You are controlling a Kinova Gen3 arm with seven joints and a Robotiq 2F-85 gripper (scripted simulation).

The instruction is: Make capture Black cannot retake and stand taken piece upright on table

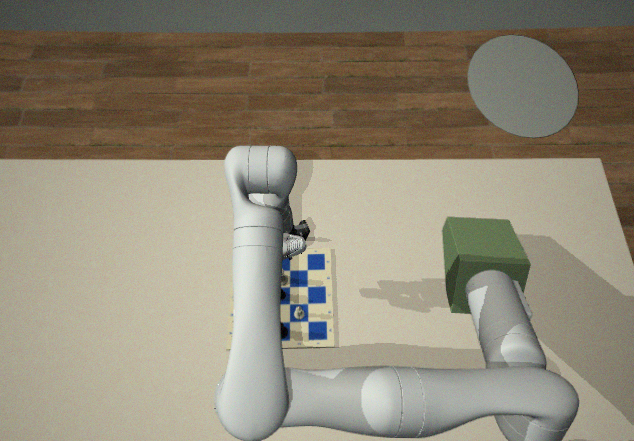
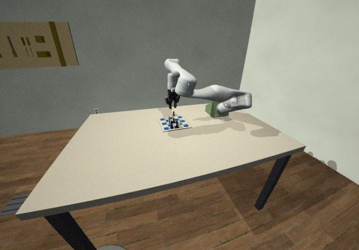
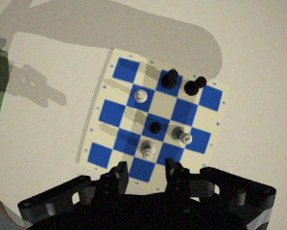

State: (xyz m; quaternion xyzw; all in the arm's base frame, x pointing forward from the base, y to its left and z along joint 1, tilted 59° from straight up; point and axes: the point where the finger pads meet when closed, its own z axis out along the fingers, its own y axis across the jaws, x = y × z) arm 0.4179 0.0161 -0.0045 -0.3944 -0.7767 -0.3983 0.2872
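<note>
My gripper is now 13 cm above the blue-and-cream chessboard and 4 cm to the right of it. Round my hand: white piece 10 cm below, 7 cm to the left, 5 cm behind.
</note>
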